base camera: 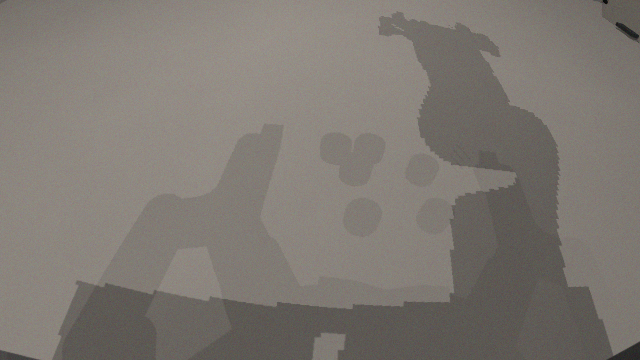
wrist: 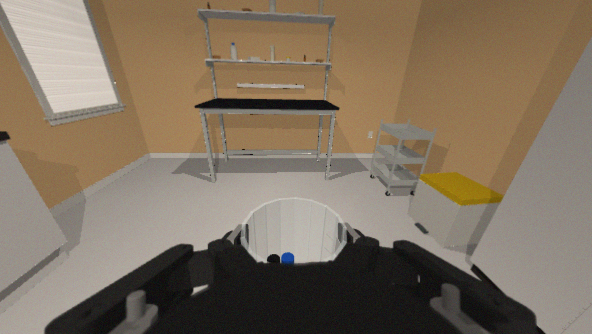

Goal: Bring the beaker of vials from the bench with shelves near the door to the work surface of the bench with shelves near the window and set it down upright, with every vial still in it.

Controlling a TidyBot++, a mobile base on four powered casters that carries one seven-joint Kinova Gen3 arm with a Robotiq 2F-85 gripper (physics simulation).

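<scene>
The clear beaker (wrist: pixel 295 215) is upright between the fingers in the wrist view, at the lower middle. Inside it show a black vial cap (wrist: pixel 273 258) and a blue vial cap (wrist: pixel 287 257); the rest of the vials is hidden by the gripper body. My gripper (wrist: pixel 293 235) is shut on the beaker, with a fingertip on each side of the wall. A bench with a black work surface (wrist: pixel 267 104) and two shelves above stands across the room, to the right of the window (wrist: pixel 62 55). The beaker is well short of that bench. The base camera shows neither beaker nor gripper directly.
A grey three-tier cart (wrist: pixel 406 131) stands right of the bench. A box with a yellow lid (wrist: pixel 460 187) stands nearer at right, beside a large pale panel (wrist: pixel 550 165). A white cabinet (wrist: pixel 25 220) is at the left edge. Shadows (base camera: pixel 240 210) fall across the floor (base camera: pixel 150 100).
</scene>
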